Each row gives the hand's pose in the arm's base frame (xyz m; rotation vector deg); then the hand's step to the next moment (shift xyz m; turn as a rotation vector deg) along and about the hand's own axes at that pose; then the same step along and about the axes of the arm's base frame.
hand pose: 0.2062 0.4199 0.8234 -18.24 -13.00 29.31
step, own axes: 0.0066 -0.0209 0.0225 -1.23 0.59 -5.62
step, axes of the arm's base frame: 0.0083 -0.0084 0.0291 0.33 -1.50 -5.58
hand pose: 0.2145 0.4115 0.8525 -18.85 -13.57 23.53
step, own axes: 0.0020 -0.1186 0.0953 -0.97 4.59 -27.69
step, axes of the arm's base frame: 0.0157 -0.0766 0.1305 5.55 -3.74 -27.28
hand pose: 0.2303 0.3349 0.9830 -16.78 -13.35 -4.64
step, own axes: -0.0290 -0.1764 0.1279 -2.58 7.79 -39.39
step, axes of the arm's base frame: -0.0756 -0.1293 0.1609 6.87 -4.07 -39.44
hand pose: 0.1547 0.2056 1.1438 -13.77 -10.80 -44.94
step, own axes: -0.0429 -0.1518 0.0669 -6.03 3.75 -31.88
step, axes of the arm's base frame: -0.1437 -0.0559 0.0747 1.00 -2.39 -32.56
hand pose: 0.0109 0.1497 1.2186 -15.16 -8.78 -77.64
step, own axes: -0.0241 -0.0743 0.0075 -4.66 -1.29 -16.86
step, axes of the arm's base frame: -0.0773 0.0106 0.0083 -2.98 -0.50 -17.28
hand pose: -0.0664 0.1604 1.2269 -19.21 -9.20 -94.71
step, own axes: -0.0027 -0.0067 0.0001 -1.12 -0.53 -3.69
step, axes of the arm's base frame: -0.0064 0.0033 -0.0001 -0.89 0.01 -3.79
